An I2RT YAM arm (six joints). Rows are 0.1 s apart.
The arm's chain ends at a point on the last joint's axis. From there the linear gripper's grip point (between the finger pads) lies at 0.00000 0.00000 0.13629 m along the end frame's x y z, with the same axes.
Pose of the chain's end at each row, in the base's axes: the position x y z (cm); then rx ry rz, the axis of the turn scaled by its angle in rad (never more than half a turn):
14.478, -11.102, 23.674, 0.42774, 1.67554, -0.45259
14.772, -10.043, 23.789, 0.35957, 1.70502, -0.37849
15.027, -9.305, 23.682, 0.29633, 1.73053, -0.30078
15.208, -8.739, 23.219, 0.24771, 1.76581, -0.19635
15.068, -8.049, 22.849, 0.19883, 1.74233, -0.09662
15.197, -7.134, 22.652, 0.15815, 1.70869, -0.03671
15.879, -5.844, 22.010, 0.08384, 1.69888, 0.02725
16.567, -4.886, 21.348, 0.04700, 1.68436, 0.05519
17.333, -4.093, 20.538, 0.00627, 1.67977, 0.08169
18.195, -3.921, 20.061, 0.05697, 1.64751, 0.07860
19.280, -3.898, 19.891, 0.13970, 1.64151, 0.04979
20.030, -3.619, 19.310, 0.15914, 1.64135, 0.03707
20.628, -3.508, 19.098, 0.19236, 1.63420, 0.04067
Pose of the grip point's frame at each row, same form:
25.951, -18.217, 21.805, 0.42774, 1.67554, -0.45259
26.805, -16.079, 21.660, 0.35957, 1.70502, -0.37849
27.512, -14.225, 21.304, 0.29633, 1.73053, -0.30078
28.040, -12.368, 20.403, 0.24771, 1.76581, -0.19635
28.256, -10.446, 20.384, 0.19883, 1.74233, -0.09662
28.591, -8.709, 20.682, 0.15815, 1.70869, -0.03671
29.386, -6.264, 20.242, 0.08384, 1.69888, 0.02725
30.107, -4.766, 19.799, 0.04700, 1.68436, 0.05519
30.865, -3.409, 19.064, 0.00627, 1.67977, 0.08169
31.782, -3.691, 19.011, 0.05697, 1.64751, 0.07860
32.851, -4.608, 18.851, 0.13970, 1.64151, 0.04979
33.582, -4.601, 18.246, 0.15914, 1.64135, 0.03707
34.164, -4.737, 18.083, 0.19236, 1.63420, 0.04067

